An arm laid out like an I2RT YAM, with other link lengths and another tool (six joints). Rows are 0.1 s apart.
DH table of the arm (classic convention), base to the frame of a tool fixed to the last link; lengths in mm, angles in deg. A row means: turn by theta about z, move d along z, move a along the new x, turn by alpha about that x. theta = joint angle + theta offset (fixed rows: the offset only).
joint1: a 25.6, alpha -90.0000, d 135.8, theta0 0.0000
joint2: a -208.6, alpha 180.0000, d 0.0, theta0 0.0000
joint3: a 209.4, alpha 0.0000, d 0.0, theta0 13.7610
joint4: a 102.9, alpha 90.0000, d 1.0, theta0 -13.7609
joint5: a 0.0, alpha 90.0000, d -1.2, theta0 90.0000
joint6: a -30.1, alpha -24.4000, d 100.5, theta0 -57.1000
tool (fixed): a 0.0, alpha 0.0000, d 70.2, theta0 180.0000
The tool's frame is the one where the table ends.
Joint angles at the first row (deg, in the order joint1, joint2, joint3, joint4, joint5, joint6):
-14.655 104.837 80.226 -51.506 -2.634 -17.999
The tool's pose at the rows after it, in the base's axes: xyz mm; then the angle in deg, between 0 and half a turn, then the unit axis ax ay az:
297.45, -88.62, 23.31, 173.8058, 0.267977, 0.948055, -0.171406
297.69, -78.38, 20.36, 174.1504, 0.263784, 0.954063, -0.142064
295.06, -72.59, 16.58, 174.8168, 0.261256, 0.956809, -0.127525
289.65, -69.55, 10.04, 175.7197, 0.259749, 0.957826, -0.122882
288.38, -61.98, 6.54, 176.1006, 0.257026, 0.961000, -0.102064
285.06, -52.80, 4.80, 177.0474, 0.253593, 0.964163, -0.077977
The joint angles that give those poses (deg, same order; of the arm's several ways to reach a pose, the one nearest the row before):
-14.656 105.558 79.700 -51.571 -3.749 -17.978
-14.656 105.581 79.024 -51.287 -7.202 -18.000
-14.654 105.624 78.062 -50.981 -8.907 -17.999
-14.656 105.624 76.270 -50.107 -9.453 -18.000
-14.655 105.625 75.178 -49.429 -11.879 -17.999
-14.655 105.623 74.477 -49.714 -14.677 -17.999

